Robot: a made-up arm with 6 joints.
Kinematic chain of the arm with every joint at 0, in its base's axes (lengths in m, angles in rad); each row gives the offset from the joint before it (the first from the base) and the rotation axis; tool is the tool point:
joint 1: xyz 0 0 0.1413 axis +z
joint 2: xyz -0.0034 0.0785 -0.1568 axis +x
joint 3: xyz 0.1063 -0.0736 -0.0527 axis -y
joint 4: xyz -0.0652 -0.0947 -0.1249 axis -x
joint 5: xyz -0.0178 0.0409 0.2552 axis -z
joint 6: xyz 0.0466 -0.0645 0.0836 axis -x
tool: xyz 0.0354 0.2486 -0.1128
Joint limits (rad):
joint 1: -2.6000..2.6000
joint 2: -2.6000..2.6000
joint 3: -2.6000..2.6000
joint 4: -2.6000..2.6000
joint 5: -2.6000..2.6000
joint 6: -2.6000..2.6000
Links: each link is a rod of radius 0.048 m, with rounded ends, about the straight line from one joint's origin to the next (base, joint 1, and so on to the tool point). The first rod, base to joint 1, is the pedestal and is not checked.
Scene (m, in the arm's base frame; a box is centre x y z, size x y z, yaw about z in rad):
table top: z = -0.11
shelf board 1: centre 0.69 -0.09 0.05 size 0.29 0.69 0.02 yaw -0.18
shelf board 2: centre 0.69 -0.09 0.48 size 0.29 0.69 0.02 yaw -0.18
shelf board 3: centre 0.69 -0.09 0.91 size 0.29 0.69 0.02 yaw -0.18
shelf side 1: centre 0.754 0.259 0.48 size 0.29 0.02 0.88 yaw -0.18
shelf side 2: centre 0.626 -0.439 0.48 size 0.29 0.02 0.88 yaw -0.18
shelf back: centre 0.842 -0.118 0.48 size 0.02 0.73 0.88 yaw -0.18
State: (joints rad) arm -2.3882 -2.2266 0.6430 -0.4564 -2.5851 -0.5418
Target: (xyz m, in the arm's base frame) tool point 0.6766 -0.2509 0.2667
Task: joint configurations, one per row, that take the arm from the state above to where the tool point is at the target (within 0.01 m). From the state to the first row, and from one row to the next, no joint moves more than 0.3 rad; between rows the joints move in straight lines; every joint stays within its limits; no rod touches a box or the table.
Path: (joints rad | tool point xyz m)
1: -2.3006 -2.3200 0.4980 -0.6342 -2.5888 -0.8067 | 0.4393 -0.1159 0.3517
2: -2.2129 -2.4133 0.3530 -0.8120 -2.5926 -1.0716 | 0.5316 -0.1722 0.3297
3: -2.1253 -2.5066 0.2080 -0.9898 -2.5963 -1.3365 | 0.6107 -0.2190 0.2992
4: -2.0377 -2.6000 0.0629 -1.1676 -2.6000 -1.6014 | 0.6766 -0.2509 0.2667

